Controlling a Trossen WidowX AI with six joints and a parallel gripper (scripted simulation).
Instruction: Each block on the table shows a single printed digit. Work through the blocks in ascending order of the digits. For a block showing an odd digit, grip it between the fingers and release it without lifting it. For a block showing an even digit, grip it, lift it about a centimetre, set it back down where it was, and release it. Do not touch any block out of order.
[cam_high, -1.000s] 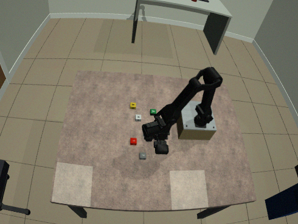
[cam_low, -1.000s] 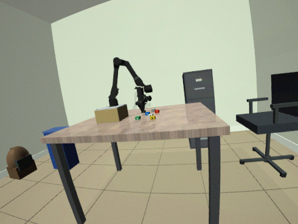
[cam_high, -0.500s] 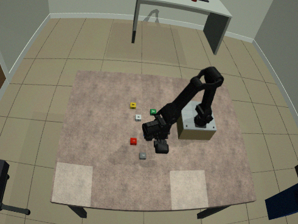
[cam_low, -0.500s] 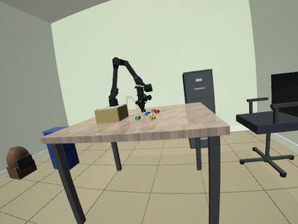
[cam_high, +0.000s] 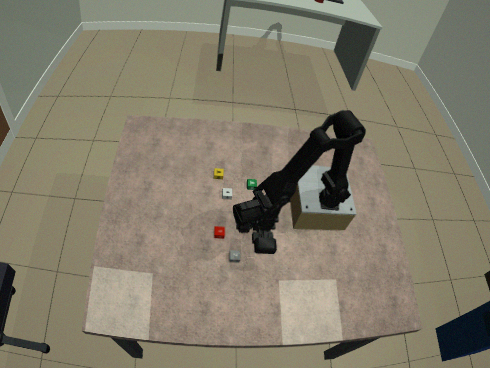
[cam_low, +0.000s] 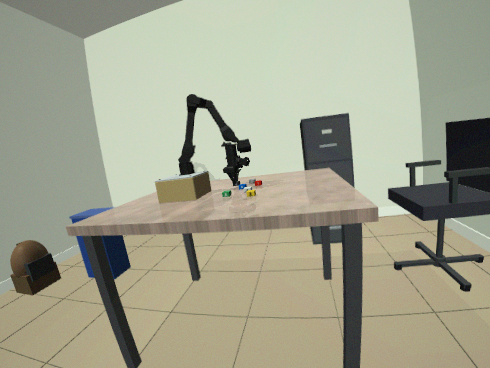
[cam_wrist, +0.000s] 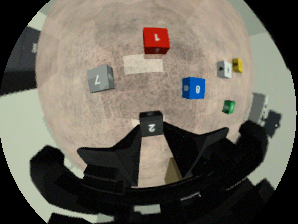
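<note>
Right now the white block is 110 mm ahead of my gripper tip and 160 mm to the right of it. The rest, counted from my gripper tip: grey block (70 mm ahead, 70 mm to the left); then blue block (60 mm ahead, 70 mm to the right); then black block (right at my gripper tip).
</note>
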